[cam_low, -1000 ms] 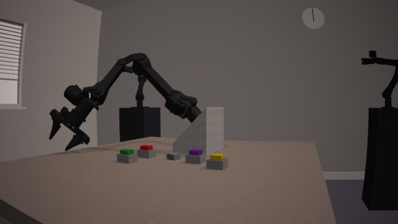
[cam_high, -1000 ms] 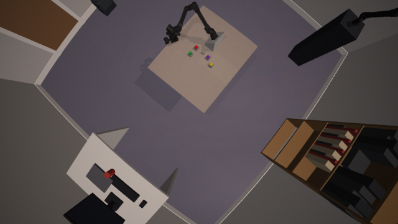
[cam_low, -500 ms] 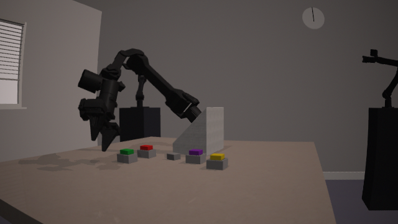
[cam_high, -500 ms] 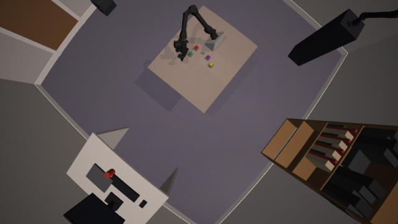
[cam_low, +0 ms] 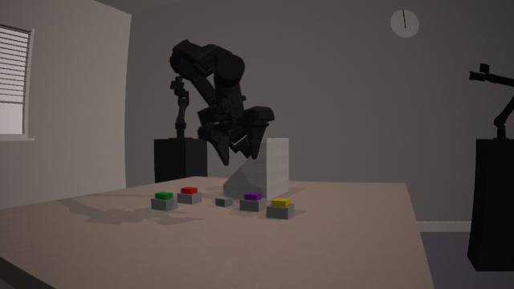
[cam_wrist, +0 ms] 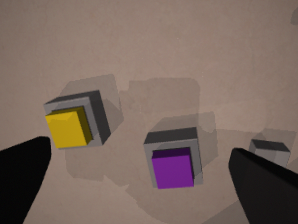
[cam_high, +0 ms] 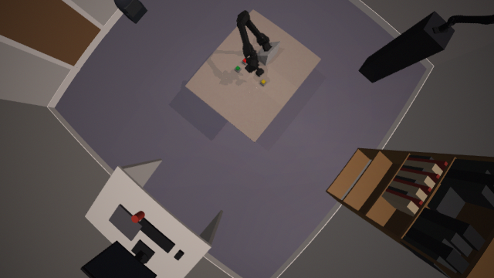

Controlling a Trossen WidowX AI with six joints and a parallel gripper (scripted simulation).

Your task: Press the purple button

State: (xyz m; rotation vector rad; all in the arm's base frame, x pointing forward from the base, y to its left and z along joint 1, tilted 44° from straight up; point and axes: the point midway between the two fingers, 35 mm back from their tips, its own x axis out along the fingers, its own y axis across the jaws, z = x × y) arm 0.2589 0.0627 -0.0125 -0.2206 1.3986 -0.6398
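The purple button is 8 cm below my gripper tip and 6 cm behind it. Also, from my gripper tip: green button: 19 cm to the right, 8 cm below, 3 cm ahead; yellow button: 9 cm to the left, 8 cm below, 1 cm behind; grey block: 11 cm below, 8 cm to the right, 8 cm behind.
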